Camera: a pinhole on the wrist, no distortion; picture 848 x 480 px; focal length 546.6 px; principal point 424.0 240.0 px. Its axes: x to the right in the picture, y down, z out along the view. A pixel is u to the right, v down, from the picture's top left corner.
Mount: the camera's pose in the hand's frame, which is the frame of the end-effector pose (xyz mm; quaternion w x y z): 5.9 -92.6 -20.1 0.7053 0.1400 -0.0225 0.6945
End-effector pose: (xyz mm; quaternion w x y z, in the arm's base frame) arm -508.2 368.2 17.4 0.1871 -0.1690 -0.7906 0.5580
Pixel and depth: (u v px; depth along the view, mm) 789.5 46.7 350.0
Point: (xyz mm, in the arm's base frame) -842.0 192.7 -121.5
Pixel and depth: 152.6 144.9 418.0
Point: -807.9 45.5 302.1
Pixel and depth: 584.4 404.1 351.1
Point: -653.1 34.0 -27.4
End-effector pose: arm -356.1 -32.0 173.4 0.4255 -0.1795 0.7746 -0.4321
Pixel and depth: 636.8 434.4 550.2
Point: 174.3 -284.1 71.9
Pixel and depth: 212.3 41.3 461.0
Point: -238.7 -578.7 263.9
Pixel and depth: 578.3 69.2 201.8
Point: -279.2 -236.1 143.3
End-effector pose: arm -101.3 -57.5 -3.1 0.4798 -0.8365 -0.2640 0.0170
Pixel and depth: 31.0 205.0 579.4
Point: -386.9 596.7 301.5
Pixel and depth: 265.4 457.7 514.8
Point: -487.8 407.8 4.3
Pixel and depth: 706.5 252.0 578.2
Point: -159.6 440.7 -360.5
